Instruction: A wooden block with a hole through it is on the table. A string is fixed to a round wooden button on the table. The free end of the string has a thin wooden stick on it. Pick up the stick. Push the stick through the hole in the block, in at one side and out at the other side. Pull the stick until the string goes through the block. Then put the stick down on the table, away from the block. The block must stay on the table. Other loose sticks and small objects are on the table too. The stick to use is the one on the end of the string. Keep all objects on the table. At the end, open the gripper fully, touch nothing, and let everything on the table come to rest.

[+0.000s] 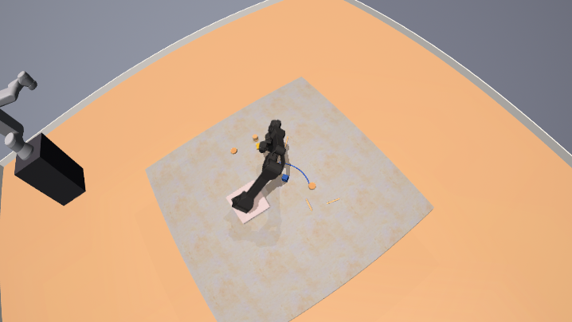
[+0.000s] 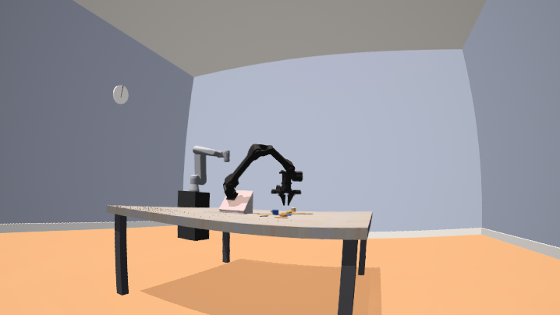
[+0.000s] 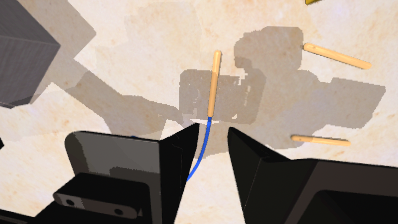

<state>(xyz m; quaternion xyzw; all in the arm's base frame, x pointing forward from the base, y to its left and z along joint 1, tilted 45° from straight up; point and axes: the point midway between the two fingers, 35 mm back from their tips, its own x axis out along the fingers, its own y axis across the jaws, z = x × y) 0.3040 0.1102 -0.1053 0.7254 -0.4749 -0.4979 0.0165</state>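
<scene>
My gripper tip is 5 cm above the thin wooden stick, 1 cm to the right of it and 1 cm past it. The rest, counted from my gripper tip: blue block 12 cm to the right, 4 cm below, 2 cm behind; then short wooden cylinder 22 cm to the left, 4 cm below, 3 cm behind; then yellow block 16 cm to the left, 5 cm below, 4 cm behind.
</scene>
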